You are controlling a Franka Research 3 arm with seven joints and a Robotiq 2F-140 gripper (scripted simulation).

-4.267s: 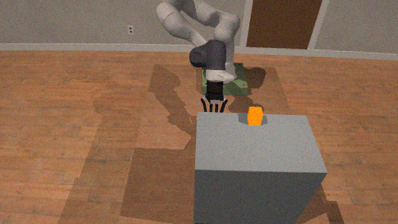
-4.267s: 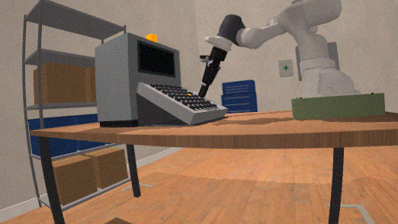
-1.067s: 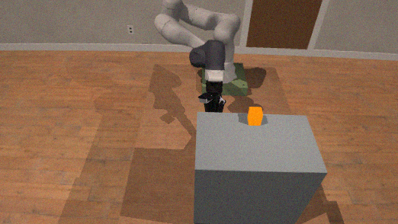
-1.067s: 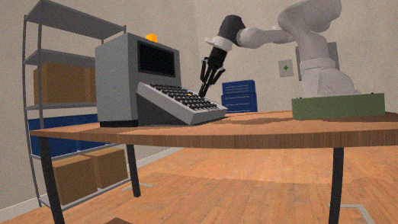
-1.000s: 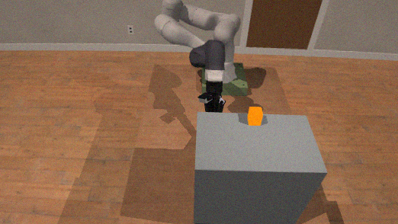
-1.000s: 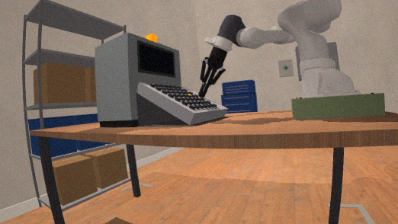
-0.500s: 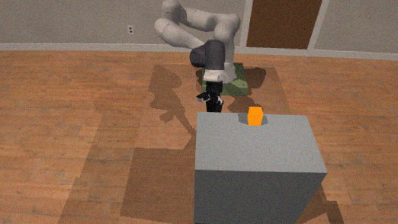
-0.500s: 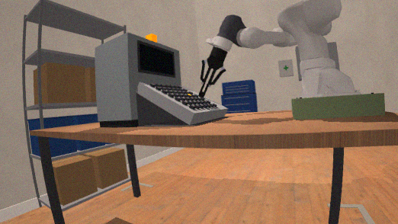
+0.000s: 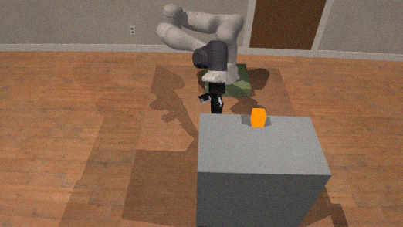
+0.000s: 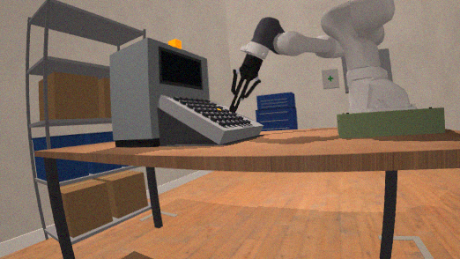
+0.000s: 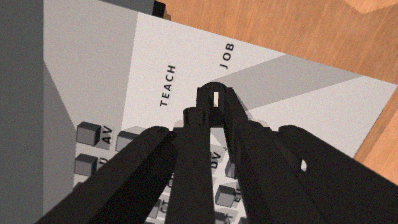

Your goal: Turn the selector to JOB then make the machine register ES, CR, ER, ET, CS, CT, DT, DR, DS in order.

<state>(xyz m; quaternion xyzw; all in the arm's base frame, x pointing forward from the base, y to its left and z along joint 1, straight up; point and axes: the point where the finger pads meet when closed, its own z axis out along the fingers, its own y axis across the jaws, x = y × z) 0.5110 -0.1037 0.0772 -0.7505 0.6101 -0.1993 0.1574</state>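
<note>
The black selector knob is 10 mm ahead of my hand, 10 mm to the right of it and 20 mm below it. From my hand the other things lie so: keyboard 50 mm ahead, 110 mm to the left, 70 mm below.
</note>
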